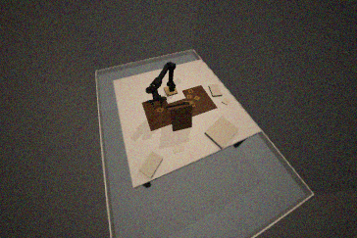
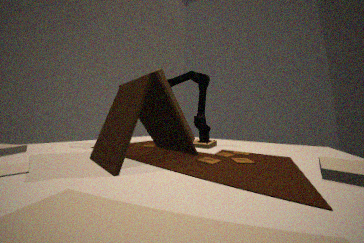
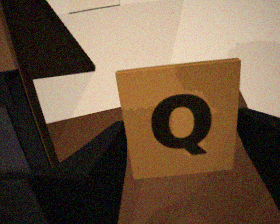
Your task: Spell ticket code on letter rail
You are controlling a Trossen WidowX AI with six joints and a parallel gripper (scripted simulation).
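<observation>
Now: gripper tip 5 cm past the white ticket, 15 cm to the right of it and 8 cm above it. Round my gripper tip: pale slip: 36 cm ahead, 8 cm to the left, 17 cm below; then brown mat: 13 cm behind, 25 cm to the left, 17 cm below.
</observation>
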